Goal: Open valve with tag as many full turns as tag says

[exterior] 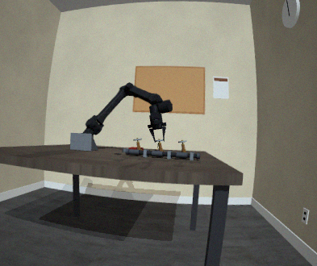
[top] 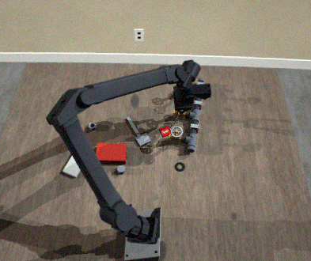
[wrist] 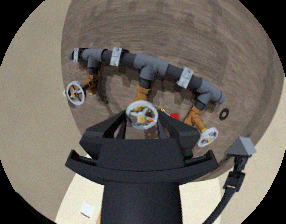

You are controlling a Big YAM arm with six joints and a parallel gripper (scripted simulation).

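Right now the red tag is 90 mm below my hand, 70 mm behind it and 40 mm to the left of it. Also, from my hand: grey hammer-like tool: 170 mm to the left, 110 mm behind, 90 mm below; small grey cylinder: 290 mm behind, 200 mm to the left, 80 mm below; red block: 250 mm to the left, 230 mm behind, 80 mm below.
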